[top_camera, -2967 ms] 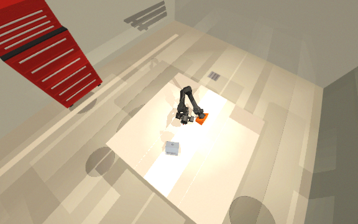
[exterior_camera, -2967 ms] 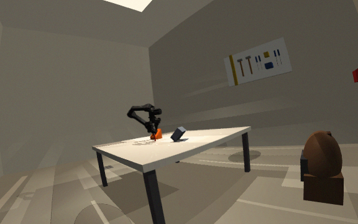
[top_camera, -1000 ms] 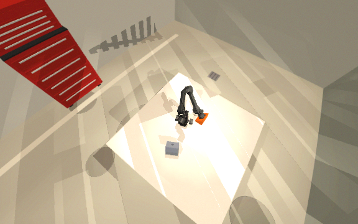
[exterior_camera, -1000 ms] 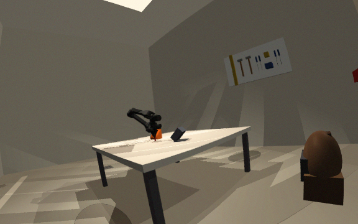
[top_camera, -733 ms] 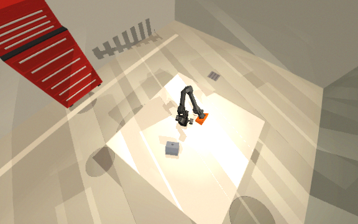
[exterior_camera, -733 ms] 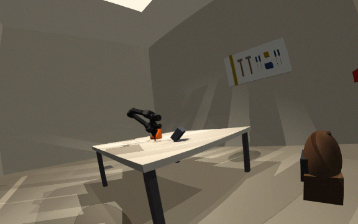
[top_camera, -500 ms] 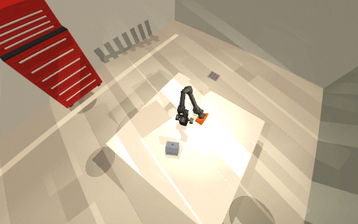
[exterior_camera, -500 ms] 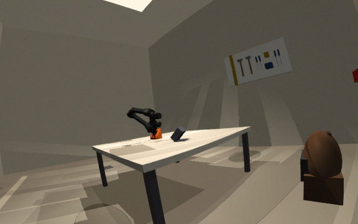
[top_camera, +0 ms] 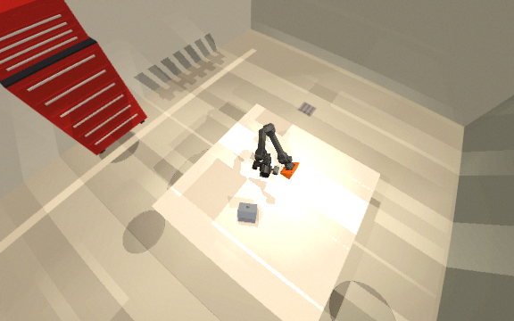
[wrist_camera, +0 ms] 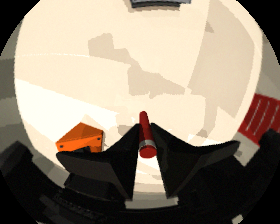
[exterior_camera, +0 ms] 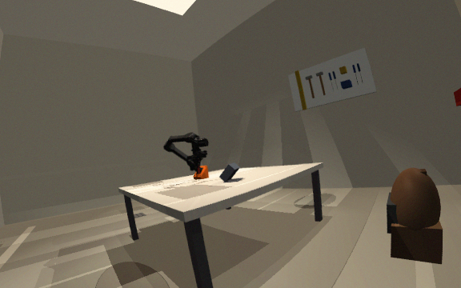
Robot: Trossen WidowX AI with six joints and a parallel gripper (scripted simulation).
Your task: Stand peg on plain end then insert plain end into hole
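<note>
The grey sloped panel lies 290 mm ahead of my gripper tip, 50 mm below it and 30 mm to the left of it. Also, from my gripper tip: red peg: 20 mm above.
</note>
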